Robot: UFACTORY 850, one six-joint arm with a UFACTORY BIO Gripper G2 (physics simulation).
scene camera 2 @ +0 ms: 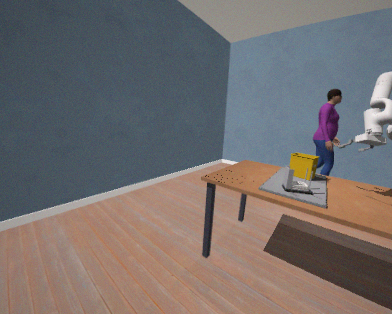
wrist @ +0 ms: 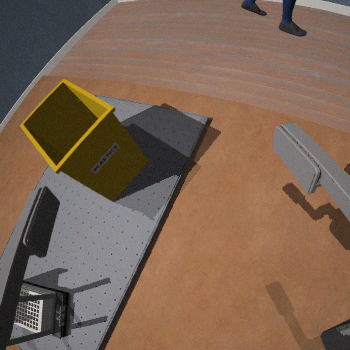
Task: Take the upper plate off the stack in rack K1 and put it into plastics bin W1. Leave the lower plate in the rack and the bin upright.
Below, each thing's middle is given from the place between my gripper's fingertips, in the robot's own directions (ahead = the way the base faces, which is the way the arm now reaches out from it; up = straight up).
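Labels:
The yellow plastics bin W1 (wrist: 77,133) is 260 mm ahead of my hand, and it also sits 80 mm to the right of the hand and 190 mm below it.

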